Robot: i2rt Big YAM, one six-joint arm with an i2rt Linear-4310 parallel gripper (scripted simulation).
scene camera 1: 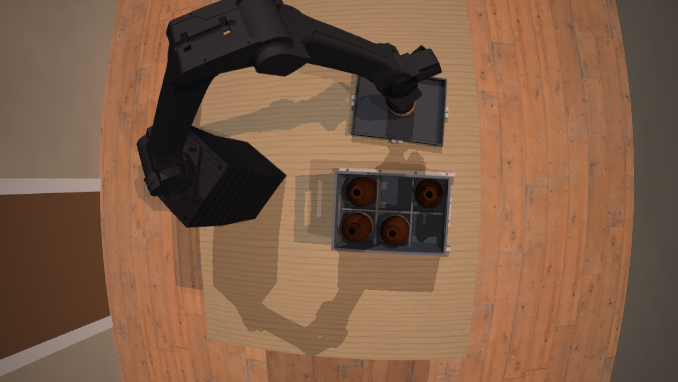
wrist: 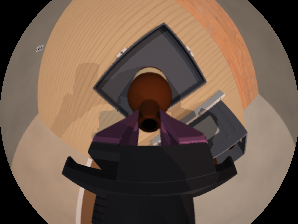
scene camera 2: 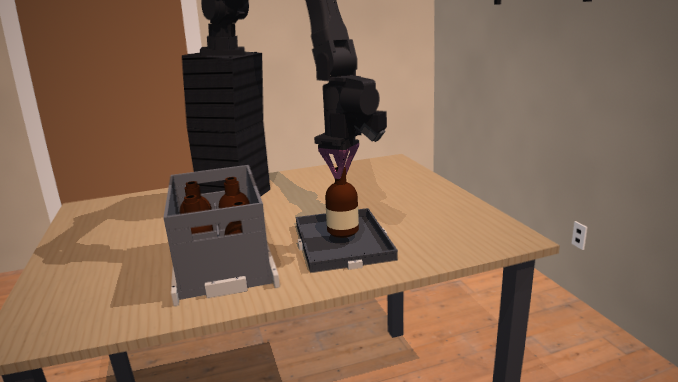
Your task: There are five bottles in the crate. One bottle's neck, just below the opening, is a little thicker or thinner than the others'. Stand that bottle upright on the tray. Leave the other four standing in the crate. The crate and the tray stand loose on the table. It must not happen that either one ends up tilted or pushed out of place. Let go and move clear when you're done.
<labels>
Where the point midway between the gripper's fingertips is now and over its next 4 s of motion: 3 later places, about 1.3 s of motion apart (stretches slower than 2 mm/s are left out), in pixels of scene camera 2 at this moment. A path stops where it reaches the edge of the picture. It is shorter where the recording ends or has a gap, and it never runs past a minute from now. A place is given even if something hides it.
My gripper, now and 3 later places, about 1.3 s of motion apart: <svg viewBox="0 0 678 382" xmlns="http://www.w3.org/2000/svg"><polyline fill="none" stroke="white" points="340,176 339,179 337,185 339,176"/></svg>
</labels>
